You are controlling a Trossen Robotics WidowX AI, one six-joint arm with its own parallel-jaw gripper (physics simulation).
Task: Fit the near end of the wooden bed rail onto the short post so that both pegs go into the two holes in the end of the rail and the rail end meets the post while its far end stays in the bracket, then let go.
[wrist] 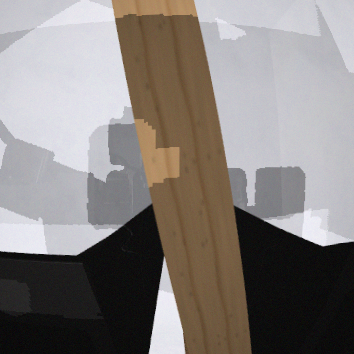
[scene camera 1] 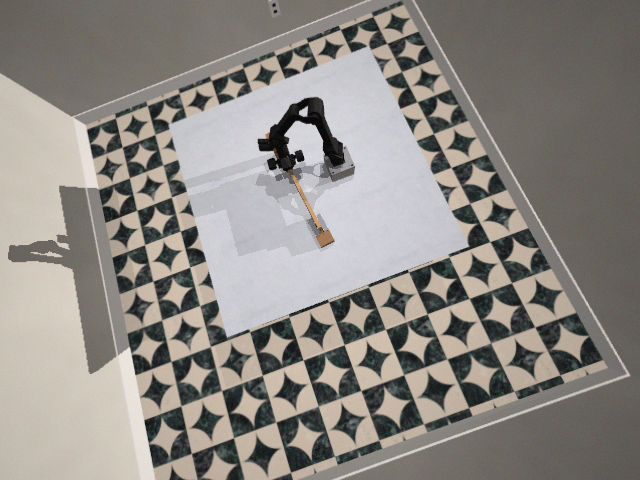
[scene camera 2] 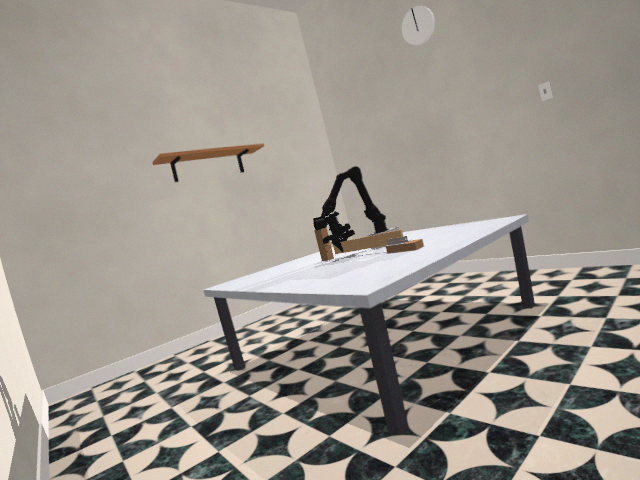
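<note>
The wooden bed rail is a long, light brown board standing on its narrow edge. Its far end lies at the metal bracket beside a flat wooden block. My gripper is shut on the rail close to its near end, one black finger on each side. The short post stands upright just beyond the near end, partly behind the arm's wrist in scene camera 2. The pegs, the holes and the contact between rail end and post are too small or hidden to tell.
The arm's grey base stands on the white table, to one side of the rail. The arm arches above the table from the base to the rail. A wall shelf hangs well away from the table.
</note>
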